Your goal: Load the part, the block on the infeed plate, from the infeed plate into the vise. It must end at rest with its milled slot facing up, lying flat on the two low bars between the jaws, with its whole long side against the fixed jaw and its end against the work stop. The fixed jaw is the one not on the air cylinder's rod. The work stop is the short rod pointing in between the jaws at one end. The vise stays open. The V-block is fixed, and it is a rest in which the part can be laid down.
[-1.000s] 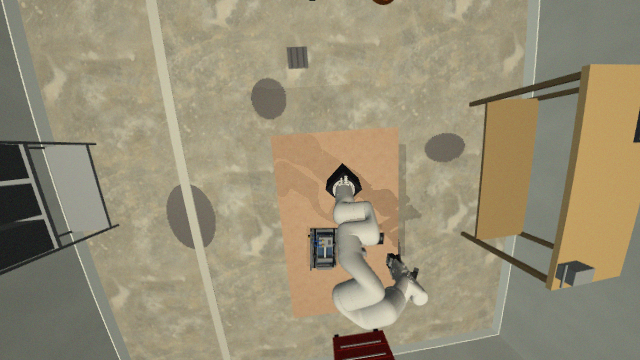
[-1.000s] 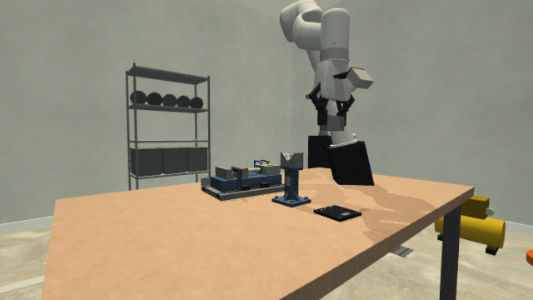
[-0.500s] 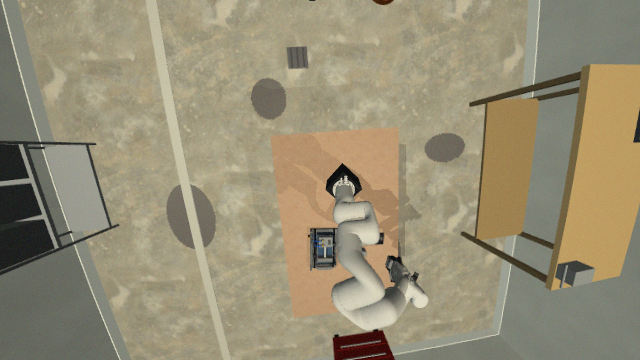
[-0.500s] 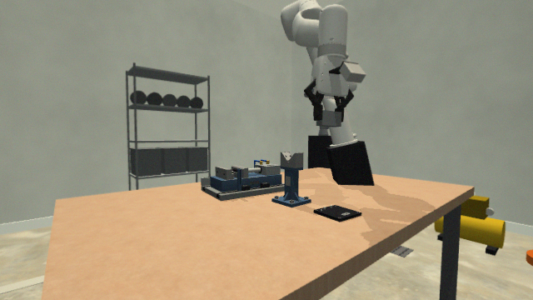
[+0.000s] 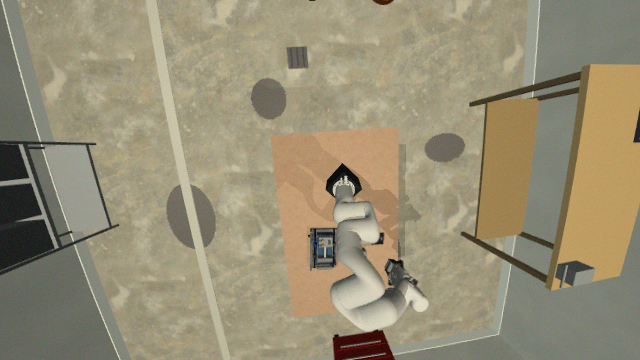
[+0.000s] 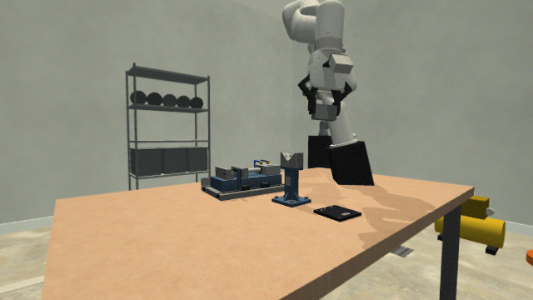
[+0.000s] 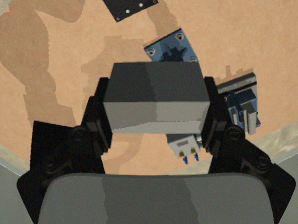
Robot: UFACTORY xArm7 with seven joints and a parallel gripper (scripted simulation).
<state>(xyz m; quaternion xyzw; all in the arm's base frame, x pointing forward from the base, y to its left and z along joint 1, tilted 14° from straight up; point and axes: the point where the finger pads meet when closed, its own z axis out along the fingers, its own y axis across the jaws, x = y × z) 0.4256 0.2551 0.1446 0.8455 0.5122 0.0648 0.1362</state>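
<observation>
The grey V-block lies 150 mm below my hand, 110 mm to the right of it and 10 mm behind it. The rest, counted from my hand: black infeed plate (280 mm below, 40 mm to the left, 20 mm behind); work stop (320 mm to the right, 200 mm below, 80 mm ahead); grey block (10 mm below).
</observation>
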